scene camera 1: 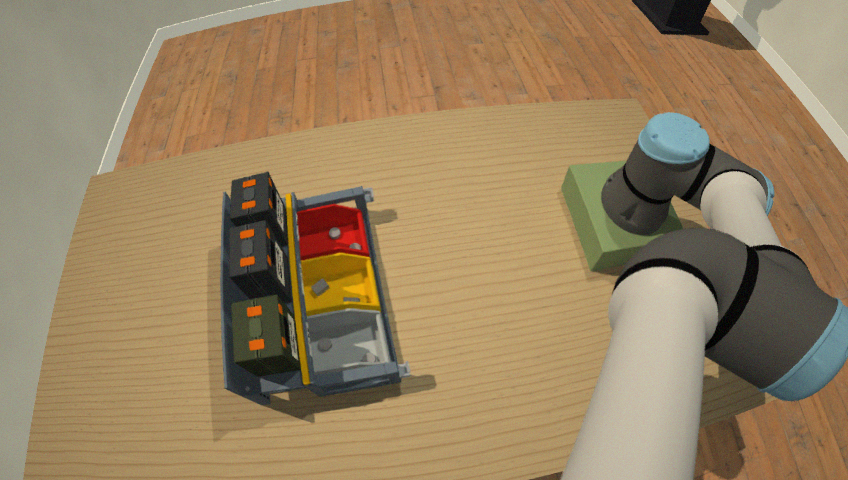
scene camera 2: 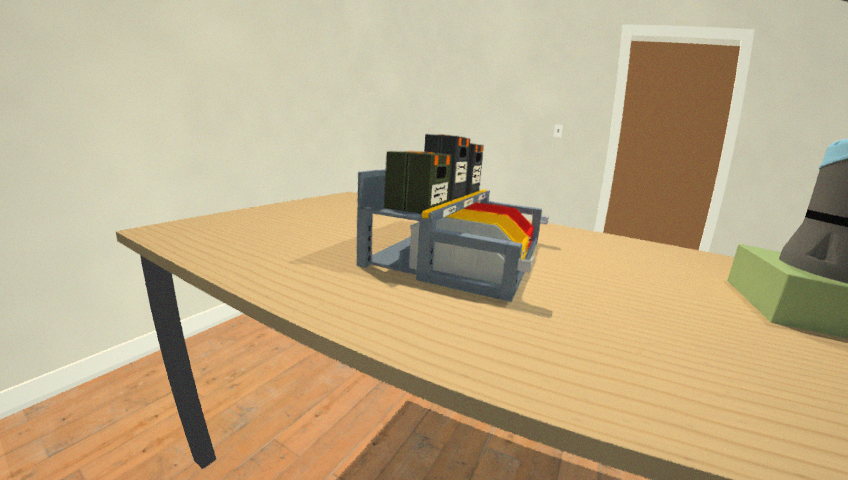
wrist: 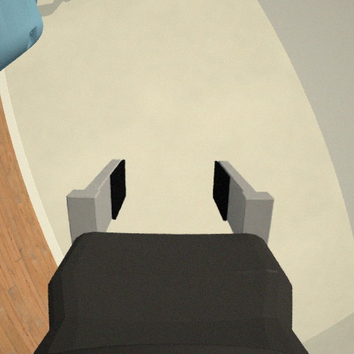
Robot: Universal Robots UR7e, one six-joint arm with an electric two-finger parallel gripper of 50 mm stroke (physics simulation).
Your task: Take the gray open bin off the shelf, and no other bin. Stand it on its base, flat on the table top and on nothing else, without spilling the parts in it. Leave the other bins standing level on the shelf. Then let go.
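Places are measured from the arm's base along level axes (x ahead, y left, z up), in centimetres.
Pixels of known places: arm's base, origin of its link: [scene camera 1: 633, 204] [scene camera 2: 826, 270].
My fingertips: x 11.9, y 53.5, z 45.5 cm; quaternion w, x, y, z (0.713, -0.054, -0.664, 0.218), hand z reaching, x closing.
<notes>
For each thing: its top centre in the pictures, then the offset to it from my fingertips. "*": a spot on its surface instead. Level surfaces: height alone.
- gray open bin, centre of its top: [scene camera 2: 469, 227] [scene camera 1: 333, 339] dx +51.3, dy -37.0, dz -45.7 cm
- blue-gray shelf, a spot on its surface: [scene camera 2: 423, 252] * dx +55.8, dy -29.0, dz -48.9 cm
- yellow bin, centre of its top: [scene camera 1: 325, 280] [scene camera 2: 485, 216] dx +51.7, dy -48.2, dz -45.7 cm
- red bin, centre of its top: [scene camera 1: 318, 229] [scene camera 2: 496, 208] dx +52.3, dy -59.4, dz -45.7 cm
- dark green case, centre of its top: [scene camera 1: 255, 327] [scene camera 2: 420, 151] dx +61.1, dy -36.5, dz -33.9 cm
- table, height of its surface: dz -53.8 cm
The gray open bin [scene camera 1: 345, 337] [scene camera 2: 467, 261] sits on the lower level of the blue-gray shelf [scene camera 1: 351, 373] [scene camera 2: 423, 252], at the end nearest scene camera 2. Small gray parts lie in it. The yellow bin [scene camera 1: 333, 295] [scene camera 2: 495, 220] stands right beside it, and the red bin [scene camera 1: 324, 224] [scene camera 2: 501, 210] is at the far end of the row. My gripper [wrist: 169, 178] is open and empty in the wrist view, facing a bare wall, away from the shelf. The gripper does not show in the scene views.
Two black cases [scene camera 1: 248, 193] [scene camera 1: 248, 249] and a dark green case [scene camera 1: 255, 333] [scene camera 2: 415, 181] stand on the upper level, behind a yellow rail [scene camera 1: 295, 297] [scene camera 2: 455, 203]. The arm's base stands on a green block [scene camera 1: 580, 211] [scene camera 2: 767, 288] on the table [scene camera 1: 476, 237] [scene camera 2: 357, 321].
</notes>
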